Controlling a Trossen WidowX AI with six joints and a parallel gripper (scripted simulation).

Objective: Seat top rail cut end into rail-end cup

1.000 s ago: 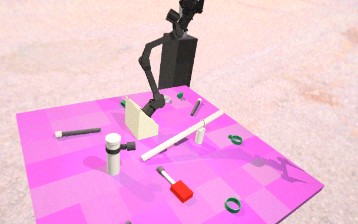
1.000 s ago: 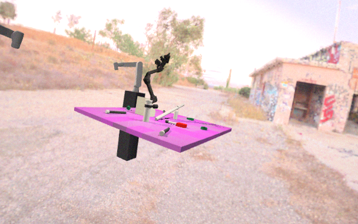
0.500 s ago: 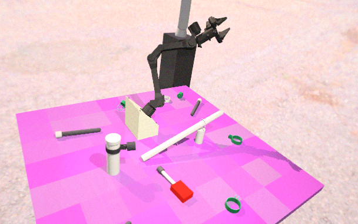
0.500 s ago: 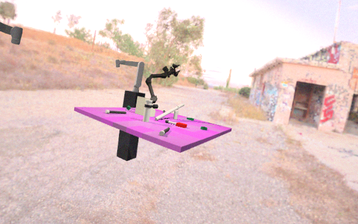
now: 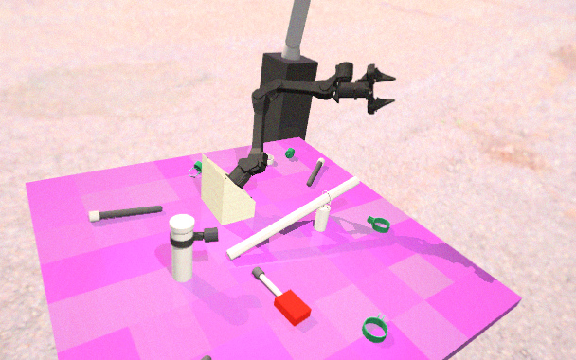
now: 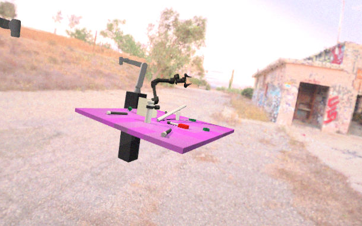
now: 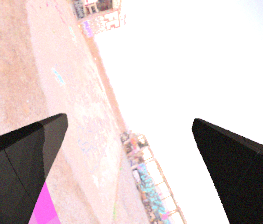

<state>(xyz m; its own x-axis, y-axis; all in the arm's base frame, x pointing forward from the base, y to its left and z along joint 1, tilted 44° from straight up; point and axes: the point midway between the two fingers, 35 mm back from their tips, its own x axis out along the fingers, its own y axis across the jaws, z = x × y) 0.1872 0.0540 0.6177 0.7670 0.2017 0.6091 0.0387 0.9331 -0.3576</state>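
Now: the rail-end cup 750 mm to the right of my gripper tip, 360 mm below it and 10 mm ahead of it. Round my gripper tip: small white post (410 mm below, 270 mm to the right, 20 mm ahead); then red-handled tool (610 mm to the right, 500 mm below, 180 mm ahead).
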